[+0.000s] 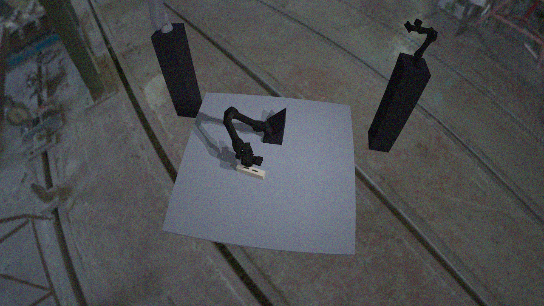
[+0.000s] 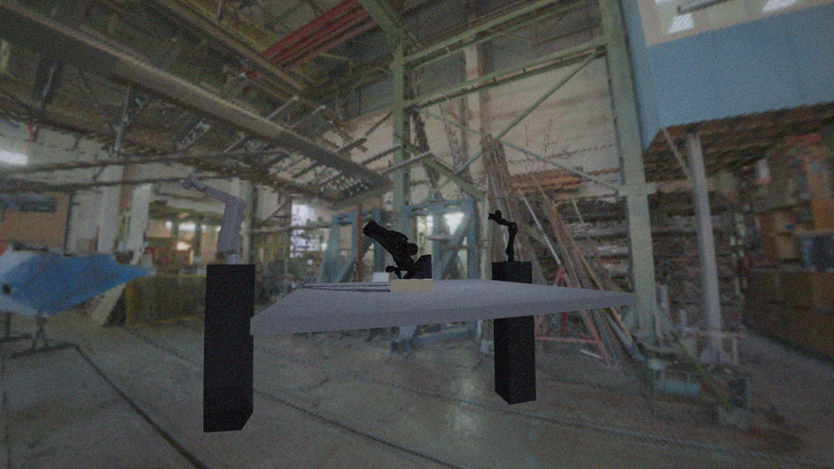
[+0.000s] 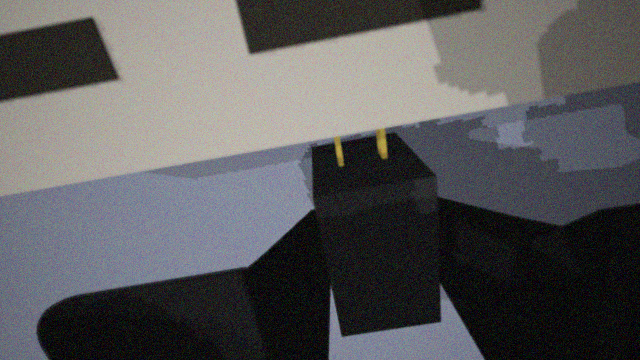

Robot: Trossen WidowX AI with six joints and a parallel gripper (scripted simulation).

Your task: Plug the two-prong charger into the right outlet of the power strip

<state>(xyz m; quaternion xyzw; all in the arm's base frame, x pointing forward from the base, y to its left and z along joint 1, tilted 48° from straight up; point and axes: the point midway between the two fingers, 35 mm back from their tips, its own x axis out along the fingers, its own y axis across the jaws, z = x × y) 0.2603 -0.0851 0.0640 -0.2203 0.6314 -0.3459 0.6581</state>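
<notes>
My gripper tip is 20 mm short of the black two-prong charger and 10 mm below it.
</notes>
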